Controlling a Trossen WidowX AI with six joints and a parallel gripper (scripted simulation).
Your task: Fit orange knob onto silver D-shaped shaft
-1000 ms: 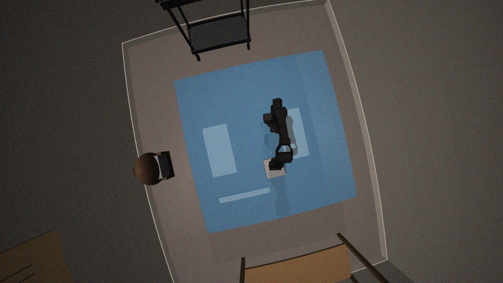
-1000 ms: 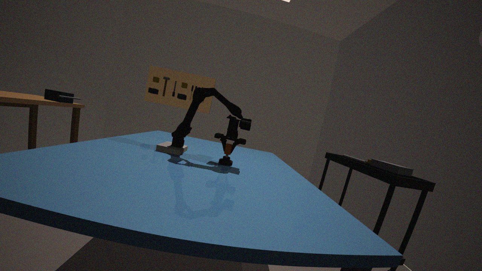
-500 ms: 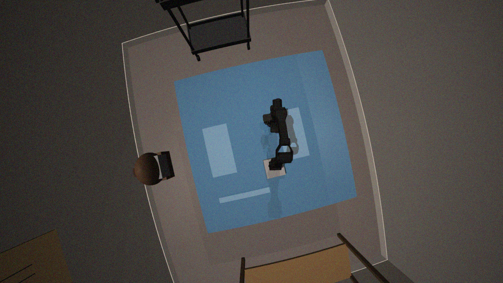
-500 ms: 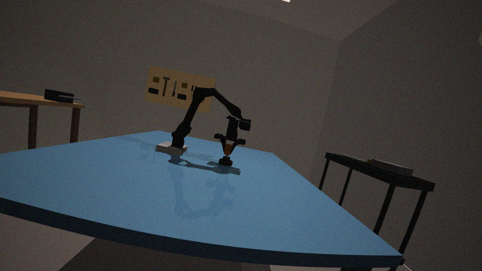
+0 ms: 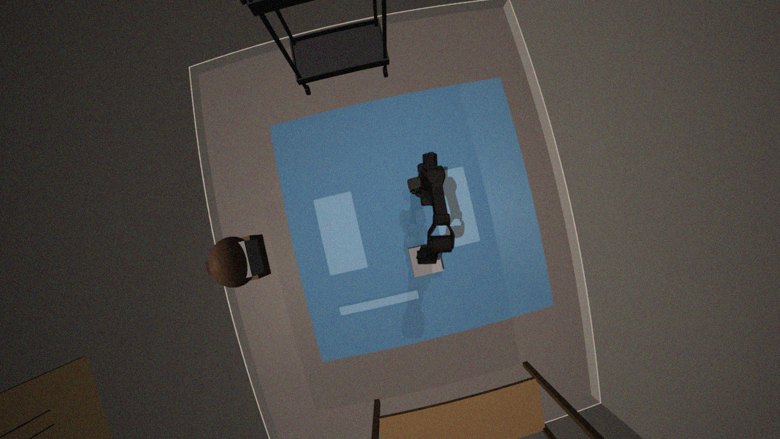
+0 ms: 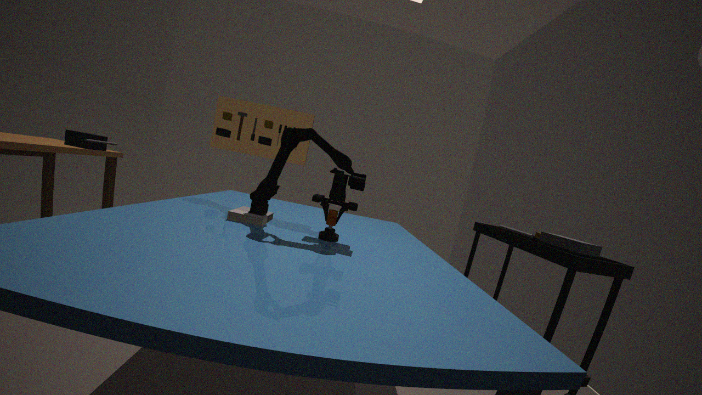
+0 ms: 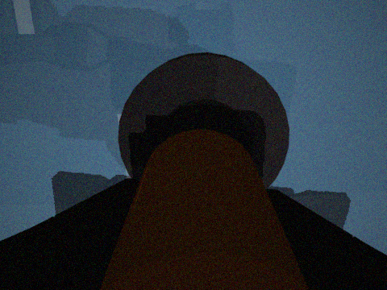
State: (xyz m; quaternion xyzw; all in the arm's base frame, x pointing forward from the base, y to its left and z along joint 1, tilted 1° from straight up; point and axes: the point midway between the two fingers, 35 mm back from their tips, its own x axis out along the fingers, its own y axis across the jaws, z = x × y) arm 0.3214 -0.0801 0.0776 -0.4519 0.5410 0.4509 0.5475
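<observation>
Now: the round dark pedestal 4 cm below my gripper tip. From my gripper tip the other things lie so: orange knob 3 cm above.
</observation>
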